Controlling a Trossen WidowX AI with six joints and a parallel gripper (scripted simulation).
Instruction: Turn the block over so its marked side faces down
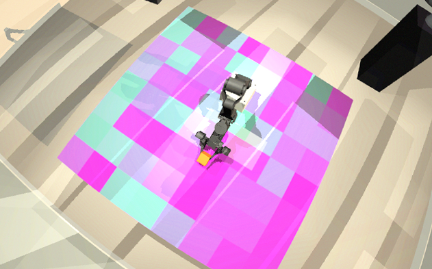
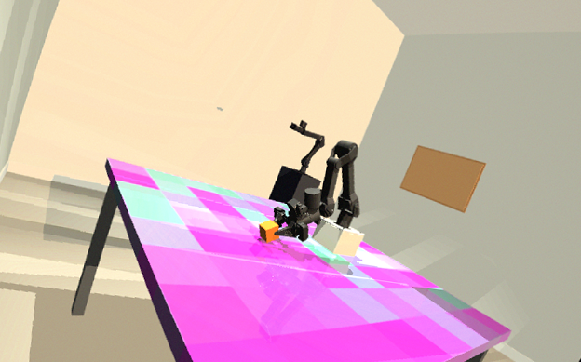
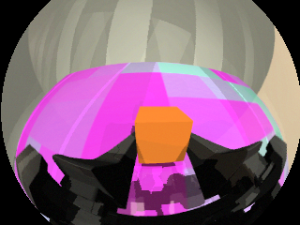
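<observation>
My gripper tip is now 1 cm above the block.
</observation>
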